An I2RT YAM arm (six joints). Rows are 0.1 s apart.
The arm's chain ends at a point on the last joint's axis. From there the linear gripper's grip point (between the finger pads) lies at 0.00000 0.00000 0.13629 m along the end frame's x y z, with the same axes.
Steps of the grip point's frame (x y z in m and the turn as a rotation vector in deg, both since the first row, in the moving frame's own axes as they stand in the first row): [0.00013, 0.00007, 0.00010, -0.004, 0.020, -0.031]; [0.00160, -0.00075, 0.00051, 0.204, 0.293, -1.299]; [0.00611, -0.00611, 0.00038, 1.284, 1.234, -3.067]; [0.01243, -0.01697, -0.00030, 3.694, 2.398, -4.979]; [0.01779, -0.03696, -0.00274, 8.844, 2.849, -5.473]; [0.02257, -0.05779, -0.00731, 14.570, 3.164, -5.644]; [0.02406, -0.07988, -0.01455, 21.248, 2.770, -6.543]
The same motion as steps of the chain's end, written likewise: [0.00008, 0.00006, 0.00010, -0.004, 0.020, -0.031]; [0.00091, -0.00026, 0.00051, 0.204, 0.293, -1.299]; [0.00326, -0.00298, 0.00045, 1.284, 1.234, -3.067]; [0.00712, -0.00796, 0.00010, 3.694, 2.398, -4.979]; [0.01205, -0.01572, -0.00095, 8.844, 2.849, -5.473]; [0.01684, -0.02321, -0.00273, 14.570, 3.164, -5.644]; [0.02049, -0.03024, -0.00514, 21.248, 2.770, -6.543]
